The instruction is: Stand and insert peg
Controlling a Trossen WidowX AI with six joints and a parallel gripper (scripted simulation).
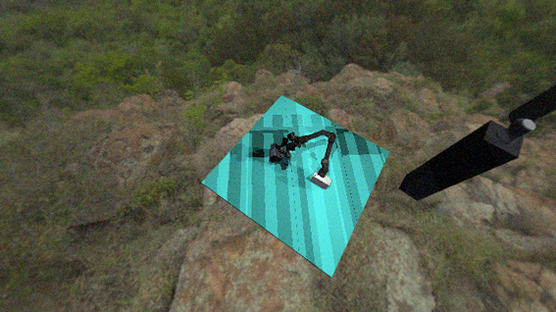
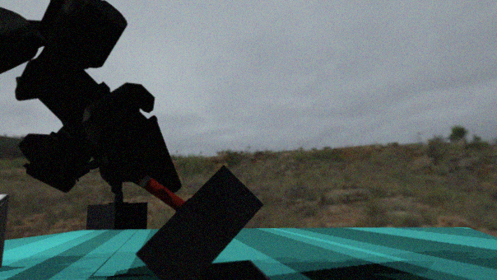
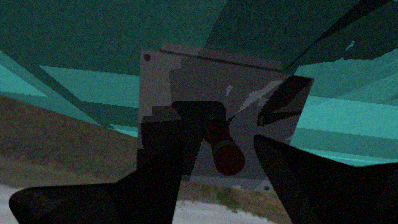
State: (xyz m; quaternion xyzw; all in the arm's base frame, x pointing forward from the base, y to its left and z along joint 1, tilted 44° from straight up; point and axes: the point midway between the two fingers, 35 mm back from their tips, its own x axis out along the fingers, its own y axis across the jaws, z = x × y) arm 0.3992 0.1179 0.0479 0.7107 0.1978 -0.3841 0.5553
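My gripper tip is 10 mm past the red peg, 10 mm to the left of it and 10 mm below it. From my gripper tip the other things lie so: dark sloped panel (20 mm ahead, 20 mm to the left, 30 mm below).
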